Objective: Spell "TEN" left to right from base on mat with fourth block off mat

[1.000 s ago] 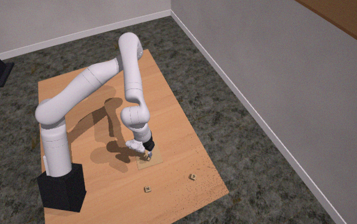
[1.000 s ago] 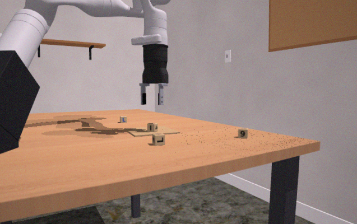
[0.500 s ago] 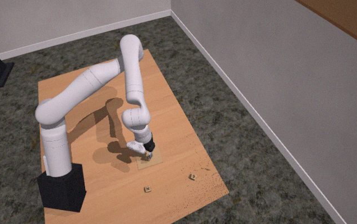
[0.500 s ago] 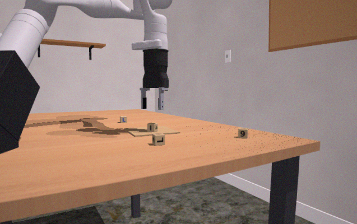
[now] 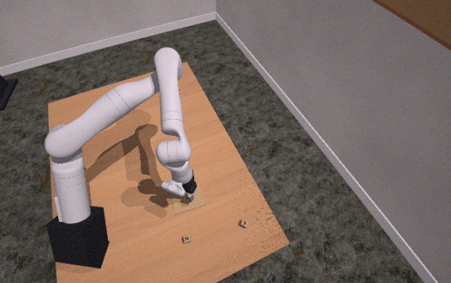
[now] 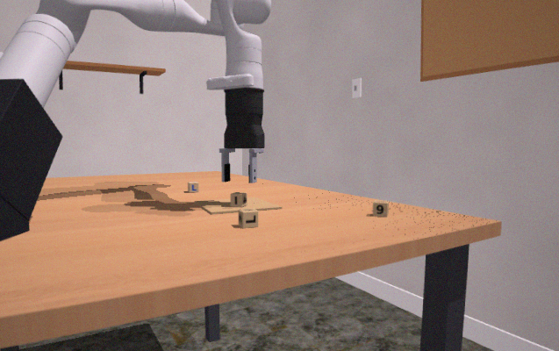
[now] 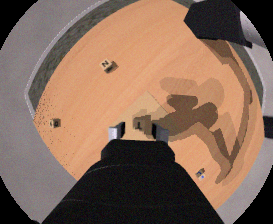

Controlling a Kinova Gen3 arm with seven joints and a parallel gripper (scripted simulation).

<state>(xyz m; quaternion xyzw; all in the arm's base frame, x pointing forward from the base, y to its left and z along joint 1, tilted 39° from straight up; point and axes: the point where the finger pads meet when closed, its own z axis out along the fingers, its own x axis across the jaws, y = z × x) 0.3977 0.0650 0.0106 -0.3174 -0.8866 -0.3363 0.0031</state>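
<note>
My gripper is now 20 mm to the right of the mat and 70 mm above it.
</note>
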